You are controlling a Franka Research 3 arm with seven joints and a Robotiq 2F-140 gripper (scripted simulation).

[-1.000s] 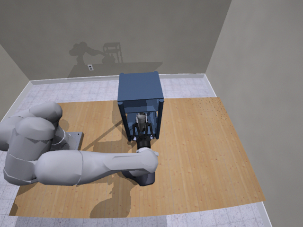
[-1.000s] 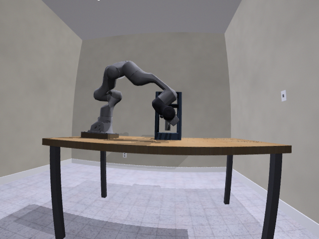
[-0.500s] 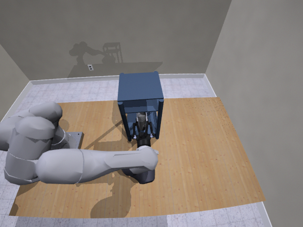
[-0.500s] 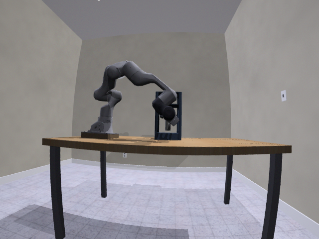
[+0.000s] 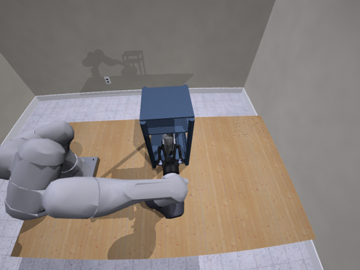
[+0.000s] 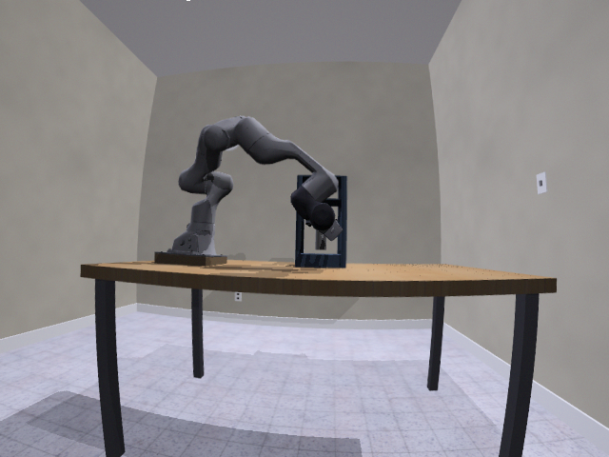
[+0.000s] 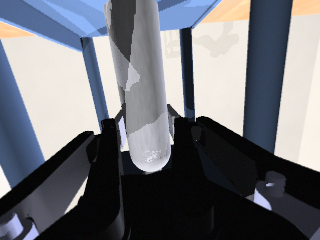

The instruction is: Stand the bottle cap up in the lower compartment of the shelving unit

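Right now my hand is 60 mm to the right of the blue shelving unit and 10 mm below it.
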